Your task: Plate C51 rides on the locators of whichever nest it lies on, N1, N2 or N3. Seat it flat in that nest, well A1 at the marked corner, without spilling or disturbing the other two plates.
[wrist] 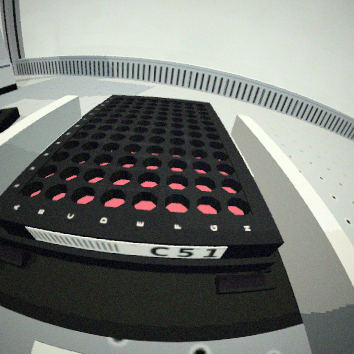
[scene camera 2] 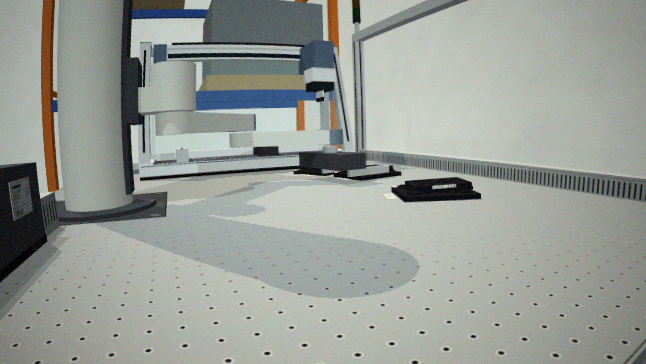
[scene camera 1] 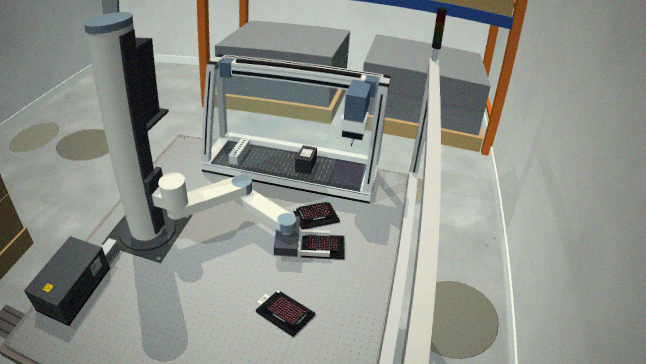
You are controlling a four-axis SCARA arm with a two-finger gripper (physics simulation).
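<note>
Plate C51 (scene camera 1: 316,244) (wrist: 145,175), black with pink liquid in its wells, lies over the middle black nest (scene camera 1: 342,250) (scene camera 2: 392,175) (wrist: 150,305). In the wrist view its labelled near end sits above the nest, with a dark gap and parts of two dark locators below; row A is on the left. Whether it is fully flat is unclear. My gripper (scene camera 1: 329,243) (wrist: 155,116) is low, its pale fingers along the plate's two long sides, shut on plate C51. The fingers hide the pads and contact lines. The nest's A1 mark and number do not show.
A second plate (scene camera 1: 316,211) lies in a nest close behind. A third plate (scene camera 1: 286,308) (scene camera 2: 435,184) lies in an angled nest nearer the front. A framed gantry machine (scene camera 1: 295,188) stands at the back, and a dark box (scene camera 1: 65,275) at the left.
</note>
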